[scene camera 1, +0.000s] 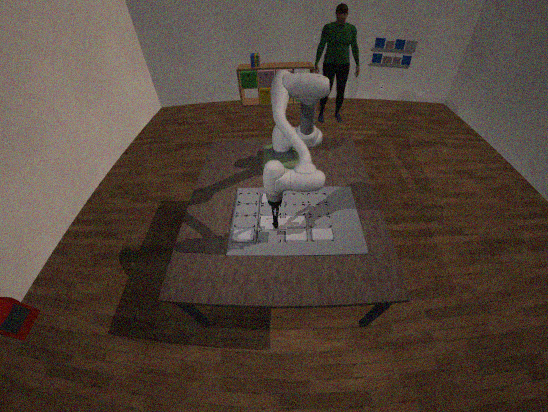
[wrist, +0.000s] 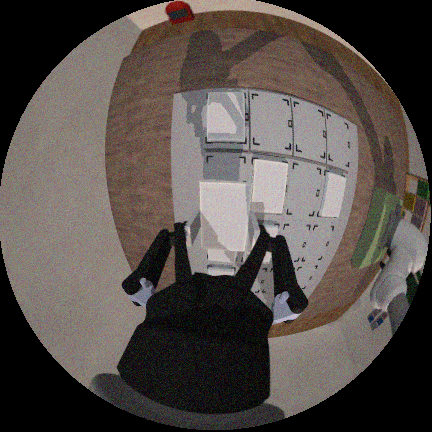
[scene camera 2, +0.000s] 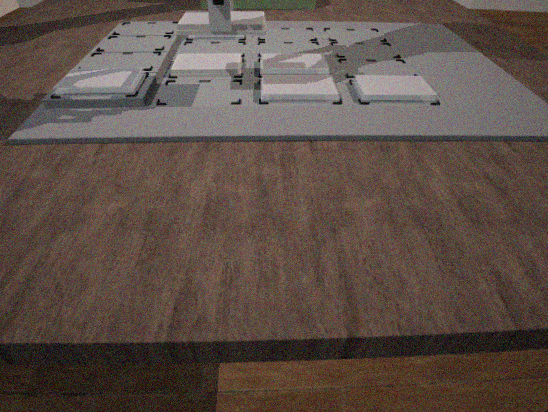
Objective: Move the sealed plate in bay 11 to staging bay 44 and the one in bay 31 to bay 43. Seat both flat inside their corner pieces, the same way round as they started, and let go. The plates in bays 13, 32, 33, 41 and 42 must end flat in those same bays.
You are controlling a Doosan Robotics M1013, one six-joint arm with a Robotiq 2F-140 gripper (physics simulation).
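Places are measured from the arm's base along level axes (x ahead, y left, z up), in metres.
Where they show: gripper, fingertip midpoint: (scene camera 1: 276,224) (wrist: 224,217) (scene camera 2: 222,22); arm's base, origin of the base link: (scene camera 1: 282,152) (wrist: 389,228).
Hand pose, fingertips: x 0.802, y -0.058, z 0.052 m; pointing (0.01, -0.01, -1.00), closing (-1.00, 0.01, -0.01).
Things, the pixels of their top centre, and the offset from my fingertips. "*": a spot on its surface instead. Level surfaces: height alone.
- white sealed plate, middle of its top: (wrist: 223,220) (scene camera 2: 223,16) (scene camera 1: 276,223) dx +0.000, dy +0.002, dz +0.009 m
- bay 42, surface spot: (scene camera 2: 300,91) * dx +0.040, dy +0.120, dz -0.095 m
- bay 41, surface spot: (scene camera 2: 395,87) * dx +0.026, dy +0.283, dz -0.095 m
- bay 33, surface spot: (scene camera 2: 206,62) (wrist: 266,186) * dx -0.093, dy -0.042, dz -0.095 m
- bay 32, surface spot: (scene camera 2: 295,61) * dx -0.094, dy +0.126, dz -0.095 m
- bay 13 plate, middle of its top: (scene camera 2: 217,28) (wrist: 334,196) dx -0.315, dy -0.035, dz -0.095 m
- grey deck, its level: dz -0.109 m
- brown table, its level: dz -0.119 m
My gripper (scene camera 1: 275,226) (scene camera 2: 220,22) (wrist: 224,217) is shut on a white sealed plate (scene camera 2: 195,21) (wrist: 223,210) and holds it roughly level, high above the front row. In the wrist view, bay 43 (scene camera 2: 215,95) (wrist: 225,170) shows bare surface, partly shaded, just beyond the held plate. A plate (scene camera 1: 243,234) (scene camera 2: 102,82) (wrist: 220,117) lies in the raised left front bay 44. Plates lie flat in bay 42 (scene camera 2: 300,91), bay 41 (scene camera 2: 395,87), bay 33 (scene camera 2: 206,62) (wrist: 270,186) and bay 32 (scene camera 2: 295,61). The bay 13 plate (wrist: 334,194) shows in the wrist view; the held plate covers most of it in scene camera 2.
The grey deck (scene camera 1: 350,245) (scene camera 2: 280,122) has black corner pieces and lies on a brown table (scene camera 1: 290,280) (scene camera 2: 280,225). The arm (scene camera 1: 300,180) rises from a green base block (scene camera 1: 281,159) (wrist: 370,237) behind the deck. A person in green (scene camera 1: 340,45) stands behind the table.
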